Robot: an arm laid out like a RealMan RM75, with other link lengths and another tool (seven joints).
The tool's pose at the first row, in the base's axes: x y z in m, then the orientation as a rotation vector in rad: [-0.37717 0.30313 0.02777 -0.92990 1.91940 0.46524]
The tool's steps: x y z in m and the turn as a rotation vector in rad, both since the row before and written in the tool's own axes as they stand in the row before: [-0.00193 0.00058 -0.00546 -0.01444 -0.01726 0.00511]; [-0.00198 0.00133 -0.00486 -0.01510 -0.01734 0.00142]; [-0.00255 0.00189 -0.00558 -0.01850 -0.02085 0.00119]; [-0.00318 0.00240 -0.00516 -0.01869 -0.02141 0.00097]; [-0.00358 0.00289 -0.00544 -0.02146 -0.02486 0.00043]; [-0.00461 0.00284 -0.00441 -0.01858 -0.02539 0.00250]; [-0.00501 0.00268 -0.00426 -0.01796 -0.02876 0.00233]
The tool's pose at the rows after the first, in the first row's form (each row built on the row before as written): [-0.38020 0.30079 0.03215 -0.92766 1.90553 0.48923]; [-0.38344 0.29922 0.03620 -0.92909 1.88936 0.51159]; [-0.38736 0.29762 0.04103 -0.93136 1.86940 0.53834]; [-0.39128 0.29669 0.04616 -0.93356 1.84859 0.56517]; [-0.39565 0.29582 0.05172 -0.93637 1.82380 0.59542]; [-0.39920 0.29580 0.05773 -0.93504 1.79987 0.62411]; [-0.40249 0.29571 0.06402 -0.93170 1.77273 0.65305]
